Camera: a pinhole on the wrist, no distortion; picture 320 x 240 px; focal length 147.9 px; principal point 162.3 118.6 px. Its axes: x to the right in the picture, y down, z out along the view. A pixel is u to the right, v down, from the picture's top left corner.
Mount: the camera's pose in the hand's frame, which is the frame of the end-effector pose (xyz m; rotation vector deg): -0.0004 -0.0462 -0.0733 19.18 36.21 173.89
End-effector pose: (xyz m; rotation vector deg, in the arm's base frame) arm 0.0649 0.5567 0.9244 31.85 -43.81 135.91
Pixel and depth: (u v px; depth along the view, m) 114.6 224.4 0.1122
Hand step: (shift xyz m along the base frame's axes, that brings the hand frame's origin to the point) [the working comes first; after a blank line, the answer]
In the camera's frame: -0.0362 0.0803 0.1122

0.0151 0.0437 0.1016
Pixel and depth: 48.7 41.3 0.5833
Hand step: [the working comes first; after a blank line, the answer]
In the camera's frame: -0.4480 -0.3049 0.5833

-0.6402 -0.2176 0.3068
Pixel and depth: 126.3 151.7 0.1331
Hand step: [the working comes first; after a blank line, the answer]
In the camera's frame: -0.0324 0.0298 0.1331

-0.0196 0.0074 0.0797
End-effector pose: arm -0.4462 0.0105 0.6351 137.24 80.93 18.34
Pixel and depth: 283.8 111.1 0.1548
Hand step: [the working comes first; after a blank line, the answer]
In the camera's frame: 0.1272 -0.0078 0.1548

0.0117 -0.1093 -0.0706
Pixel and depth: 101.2 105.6 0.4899
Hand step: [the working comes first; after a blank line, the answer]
In the camera's frame: -0.2024 -0.0431 0.4899

0.3923 0.1334 -0.2062
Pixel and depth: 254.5 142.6 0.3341
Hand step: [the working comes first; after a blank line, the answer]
In the camera's frame: 0.2083 0.0542 0.3341

0.0802 -0.1878 -0.2487
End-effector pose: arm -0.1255 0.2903 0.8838 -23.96 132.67 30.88
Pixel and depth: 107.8 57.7 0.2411
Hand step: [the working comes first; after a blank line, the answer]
In the camera's frame: -0.0888 -0.0993 0.2411

-0.1045 0.1372 -0.1173
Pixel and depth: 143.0 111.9 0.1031
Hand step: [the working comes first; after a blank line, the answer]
In the camera's frame: -0.0135 -0.0047 0.1031

-0.0148 0.0000 -0.0346
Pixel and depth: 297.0 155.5 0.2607
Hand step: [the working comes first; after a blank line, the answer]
In the camera's frame: 0.2374 0.0650 0.2607

0.2500 0.1499 -0.0278
